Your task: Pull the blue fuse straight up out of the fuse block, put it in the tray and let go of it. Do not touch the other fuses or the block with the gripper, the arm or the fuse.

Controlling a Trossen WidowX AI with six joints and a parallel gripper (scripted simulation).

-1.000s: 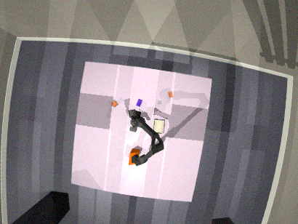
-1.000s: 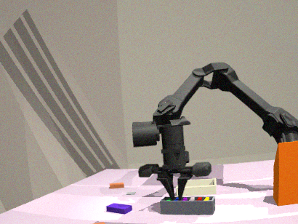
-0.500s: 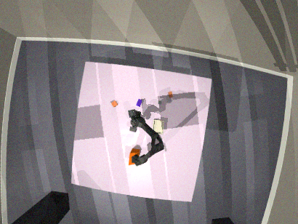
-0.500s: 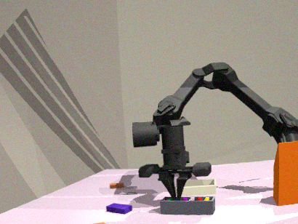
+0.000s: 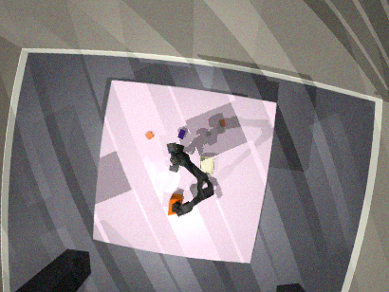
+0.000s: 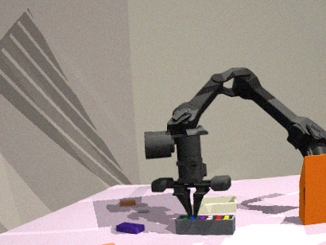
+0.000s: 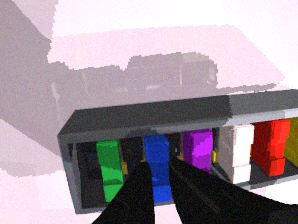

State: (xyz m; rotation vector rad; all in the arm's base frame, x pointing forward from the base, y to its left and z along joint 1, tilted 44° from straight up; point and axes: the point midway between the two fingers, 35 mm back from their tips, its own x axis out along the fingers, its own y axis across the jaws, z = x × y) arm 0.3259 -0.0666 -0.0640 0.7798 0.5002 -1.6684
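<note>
The purple fuse lies 20 mm behind my gripper tip and 10 mm below it. Also, from my gripper tip: purple block: 170 mm ahead, 30 mm to the right, 30 mm below; blue fuse: 10 mm below; green fuse: 20 mm ahead, 10 mm below.
</note>
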